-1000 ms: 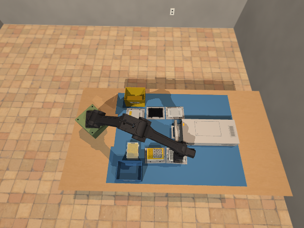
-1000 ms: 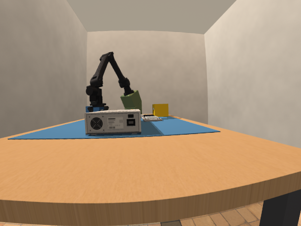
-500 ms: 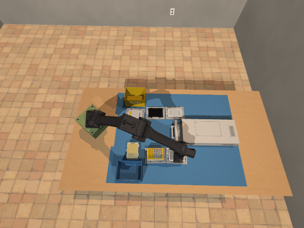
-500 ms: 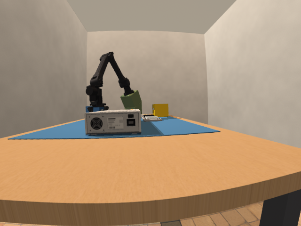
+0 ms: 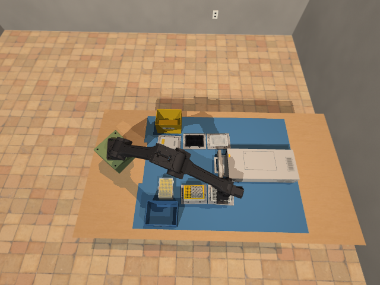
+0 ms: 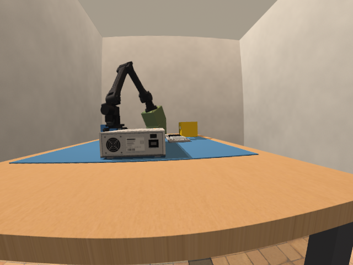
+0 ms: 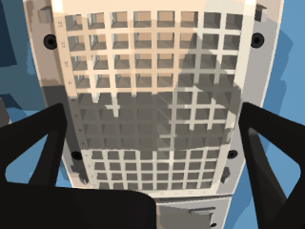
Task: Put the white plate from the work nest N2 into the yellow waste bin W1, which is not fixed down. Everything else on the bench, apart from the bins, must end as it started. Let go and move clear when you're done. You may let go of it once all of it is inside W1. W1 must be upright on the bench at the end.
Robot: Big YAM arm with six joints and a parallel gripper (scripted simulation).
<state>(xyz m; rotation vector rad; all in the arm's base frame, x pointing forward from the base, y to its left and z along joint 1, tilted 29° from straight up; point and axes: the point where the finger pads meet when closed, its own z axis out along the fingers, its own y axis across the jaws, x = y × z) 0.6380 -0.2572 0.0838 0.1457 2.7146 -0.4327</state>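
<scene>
The white plate lies right at my hand. The rest, counted from my hand: black plate 400 mm to the left, 120 mm behind; then blue bin 370 mm behind, 80 mm to the right, 10 mm above; then instrument box 210 mm ahead, 160 mm to the left, 20 mm above.
</scene>
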